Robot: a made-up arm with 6 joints.
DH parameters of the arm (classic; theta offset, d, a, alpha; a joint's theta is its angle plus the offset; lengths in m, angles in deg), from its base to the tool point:
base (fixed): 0 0 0 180
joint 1: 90 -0.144 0.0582 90
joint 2: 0 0.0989 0.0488 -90
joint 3: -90 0.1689 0.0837 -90
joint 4: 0 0.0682 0.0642 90
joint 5: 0 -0.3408 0.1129 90
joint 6: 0 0.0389 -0.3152 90
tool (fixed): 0 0.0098 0 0
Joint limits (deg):
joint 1: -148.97..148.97
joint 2: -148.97..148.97
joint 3: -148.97..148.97
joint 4: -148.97..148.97
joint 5: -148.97..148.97
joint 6: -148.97..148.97
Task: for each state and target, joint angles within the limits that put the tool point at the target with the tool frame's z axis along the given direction. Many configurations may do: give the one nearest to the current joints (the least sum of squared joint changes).
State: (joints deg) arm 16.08 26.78 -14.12 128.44 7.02 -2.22
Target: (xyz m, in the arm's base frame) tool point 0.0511 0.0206 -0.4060 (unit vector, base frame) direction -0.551 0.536 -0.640
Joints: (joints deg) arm 27.72 21.46 -3.48 138.54 -7.38 6.11
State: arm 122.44 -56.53 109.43 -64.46 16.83 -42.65
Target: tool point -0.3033 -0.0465 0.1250 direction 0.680 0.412 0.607
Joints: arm 81.81 -44.60 115.98 -70.16 -20.20 -68.34
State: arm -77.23 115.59 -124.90 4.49 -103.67 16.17
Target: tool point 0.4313 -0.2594 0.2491 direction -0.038 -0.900 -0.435
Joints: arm -44.22 109.70 -123.25 -12.90 -87.96 41.15
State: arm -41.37 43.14 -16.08 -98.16 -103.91 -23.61
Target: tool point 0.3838 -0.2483 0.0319 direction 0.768 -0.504 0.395
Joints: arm -18.33 1.38 11.72 -65.90 -81.25 -35.90
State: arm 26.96 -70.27 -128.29 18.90 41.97 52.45
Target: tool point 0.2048 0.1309 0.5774 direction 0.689 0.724 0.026
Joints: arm -0.24 -64.34 -104.17 42.77 54.45 65.77
